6 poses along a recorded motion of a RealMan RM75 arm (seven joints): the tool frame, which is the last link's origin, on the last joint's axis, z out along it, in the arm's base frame.
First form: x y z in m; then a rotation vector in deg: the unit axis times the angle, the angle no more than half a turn.
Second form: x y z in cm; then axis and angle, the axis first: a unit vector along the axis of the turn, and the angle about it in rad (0 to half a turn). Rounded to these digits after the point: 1 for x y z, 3 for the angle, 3 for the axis.
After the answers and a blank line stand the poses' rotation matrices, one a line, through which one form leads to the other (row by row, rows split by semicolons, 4 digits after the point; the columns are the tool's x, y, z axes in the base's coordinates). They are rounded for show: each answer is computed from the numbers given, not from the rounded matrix.
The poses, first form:
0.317 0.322 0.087 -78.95 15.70 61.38
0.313 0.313 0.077 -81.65 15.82 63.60
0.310 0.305 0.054 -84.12 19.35 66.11
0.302 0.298 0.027 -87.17 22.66 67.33
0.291 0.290 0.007 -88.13 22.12 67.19
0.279 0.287 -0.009 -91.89 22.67 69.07
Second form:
31.7 32.2 8.7 -0.780 0.155 0.606 1.767
31.3 31.3 7.7 -0.780 0.151 0.607 1.827
31.0 30.5 5.4 -0.774 0.178 0.608 1.898
30.2 29.8 2.7 -0.775 0.202 0.599 1.963
29.1 29.0 0.7 -0.780 0.196 0.595 1.972
27.9 28.7 -0.9 -0.784 0.193 0.589 2.045

0.5320 -0.7393 -0.4129; 0.4502 -0.1660 0.8773; -0.7171 -0.6526 0.2445
0.5087 -0.7353 -0.4478; 0.4398 -0.2251 0.8694; -0.7401 -0.6393 0.2089
0.4697 -0.7578 -0.4529; 0.3940 -0.2792 0.8757; -0.7900 -0.5898 0.1674
0.4485 -0.7692 -0.4552; 0.3375 -0.3258 0.8831; -0.8276 -0.5497 0.1135
0.4550 -0.7596 -0.4647; 0.3350 -0.3376 0.8797; -0.8251 -0.5560 0.1008
0.4393 -0.7455 -0.5013; 0.3034 -0.4021 0.8639; -0.8455 -0.5316 0.0496

